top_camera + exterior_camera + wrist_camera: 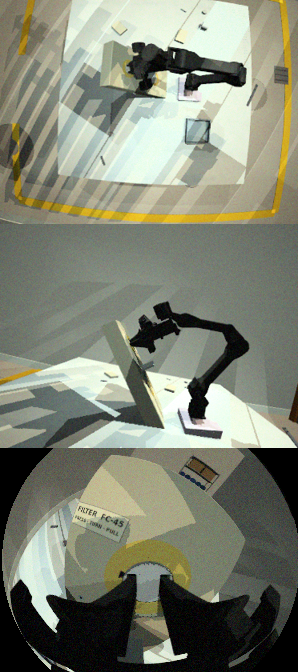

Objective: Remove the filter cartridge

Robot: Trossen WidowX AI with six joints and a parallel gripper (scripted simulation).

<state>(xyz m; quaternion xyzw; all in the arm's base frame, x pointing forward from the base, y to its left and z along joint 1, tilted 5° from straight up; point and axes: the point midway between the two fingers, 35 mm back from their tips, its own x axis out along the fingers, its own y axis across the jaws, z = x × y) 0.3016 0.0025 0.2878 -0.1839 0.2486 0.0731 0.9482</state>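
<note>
My gripper tip is now 1 cm short of the round filter cartridge and 1 cm above it. From my gripper tip the other things lie so: tray: 43 cm behind, 27 cm to the left, 27 cm below.
</note>
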